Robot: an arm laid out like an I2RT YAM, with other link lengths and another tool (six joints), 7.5 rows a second.
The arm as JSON. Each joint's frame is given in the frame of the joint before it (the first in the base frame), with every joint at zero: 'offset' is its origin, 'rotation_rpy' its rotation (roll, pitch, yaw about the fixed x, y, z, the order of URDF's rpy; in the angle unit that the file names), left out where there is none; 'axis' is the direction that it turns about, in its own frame. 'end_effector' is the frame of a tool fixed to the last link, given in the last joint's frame.
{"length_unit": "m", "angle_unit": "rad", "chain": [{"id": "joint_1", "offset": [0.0, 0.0, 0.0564], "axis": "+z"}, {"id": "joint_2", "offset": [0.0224, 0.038, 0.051], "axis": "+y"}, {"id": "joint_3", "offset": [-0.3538, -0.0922, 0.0], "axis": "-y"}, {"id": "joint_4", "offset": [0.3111, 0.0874, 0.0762], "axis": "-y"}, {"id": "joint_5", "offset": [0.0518, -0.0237, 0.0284], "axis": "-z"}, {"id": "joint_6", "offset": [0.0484, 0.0, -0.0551], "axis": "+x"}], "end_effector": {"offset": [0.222, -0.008, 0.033], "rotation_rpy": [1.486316, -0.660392, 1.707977]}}
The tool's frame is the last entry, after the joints.
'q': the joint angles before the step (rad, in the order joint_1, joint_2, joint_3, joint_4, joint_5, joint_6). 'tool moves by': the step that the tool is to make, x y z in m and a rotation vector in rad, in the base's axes. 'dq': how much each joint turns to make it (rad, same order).
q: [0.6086 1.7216 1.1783 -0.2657 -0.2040 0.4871]
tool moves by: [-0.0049 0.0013 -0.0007 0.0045 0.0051 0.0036]
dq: [0.0050 -0.0071 -0.0103 0.0027 -0.0038 0.0057]
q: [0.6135 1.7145 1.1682 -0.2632 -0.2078 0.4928]
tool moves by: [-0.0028 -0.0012 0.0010 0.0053 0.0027 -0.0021]
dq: [0.0000 -0.0096 -0.0092 0.0016 -0.0028 0.0057]
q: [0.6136 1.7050 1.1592 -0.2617 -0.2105 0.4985]
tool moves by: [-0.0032 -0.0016 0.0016 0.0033 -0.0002 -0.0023]
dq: [0.0014 -0.0122 -0.0106 0.0014 0.0007 0.0046]
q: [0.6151 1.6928 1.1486 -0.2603 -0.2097 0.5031]
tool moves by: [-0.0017 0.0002 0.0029 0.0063 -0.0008 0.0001]
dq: [0.0008 -0.0078 -0.0031 0.0004 -0.0029 0.0038]
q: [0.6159 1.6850 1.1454 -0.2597 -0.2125 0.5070]
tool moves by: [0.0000 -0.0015 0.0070 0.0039 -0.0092 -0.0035]
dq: [-0.0003 -0.0130 0.0013 -0.0044 0.0037 0.0008]
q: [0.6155 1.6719 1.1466 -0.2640 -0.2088 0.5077]
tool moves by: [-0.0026 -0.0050 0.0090 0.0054 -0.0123 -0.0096]
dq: [-0.0003 -0.0280 -0.0110 -0.0028 0.0085 0.0047]
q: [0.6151 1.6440 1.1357 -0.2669 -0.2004 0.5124]
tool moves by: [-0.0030 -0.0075 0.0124 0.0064 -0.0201 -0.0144]
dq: [-0.0007 -0.0386 -0.0154 -0.0021 0.0143 0.0050]
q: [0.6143 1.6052 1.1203 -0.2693 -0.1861 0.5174]
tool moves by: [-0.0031 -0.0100 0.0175 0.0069 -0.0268 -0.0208]
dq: [-0.0008 -0.0485 -0.0119 -0.0096 0.0214 0.0064]
